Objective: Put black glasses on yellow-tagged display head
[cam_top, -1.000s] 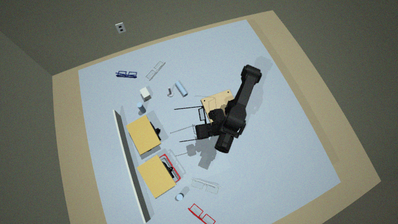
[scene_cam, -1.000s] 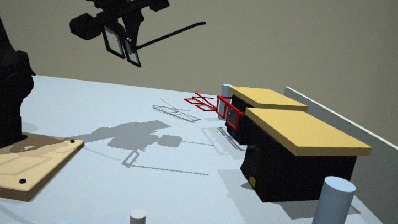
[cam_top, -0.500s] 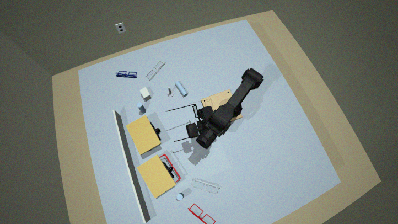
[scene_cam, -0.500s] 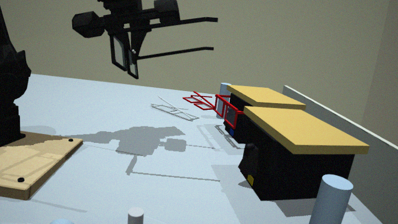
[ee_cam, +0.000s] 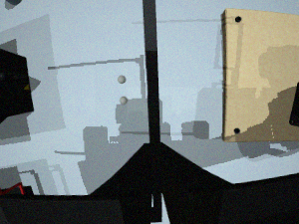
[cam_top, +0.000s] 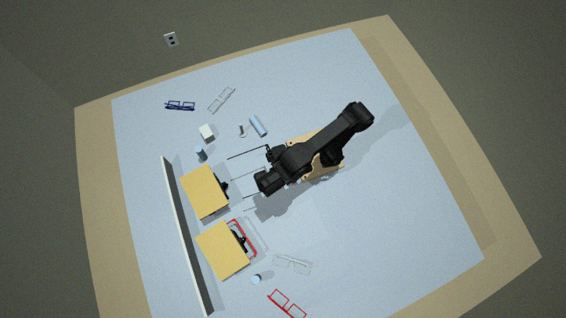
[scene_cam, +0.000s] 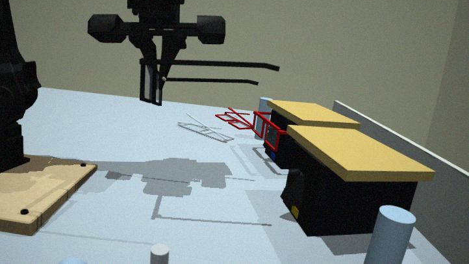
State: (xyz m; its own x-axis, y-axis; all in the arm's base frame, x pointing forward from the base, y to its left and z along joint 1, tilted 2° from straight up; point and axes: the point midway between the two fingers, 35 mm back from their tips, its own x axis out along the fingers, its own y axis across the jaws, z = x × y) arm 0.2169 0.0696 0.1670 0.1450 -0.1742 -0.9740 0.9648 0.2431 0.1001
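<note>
My gripper tip is now 250 mm short of the display head, 10 mm to the left of it and 90 mm above it. Also, from my gripper tip: clear glasses (190 mm ahead, 440 mm to the right, 120 mm below); then white block (260 mm ahead, 260 mm to the right, 120 mm below); then white board (370 mm ahead, 140 mm to the left, 90 mm below).
</note>
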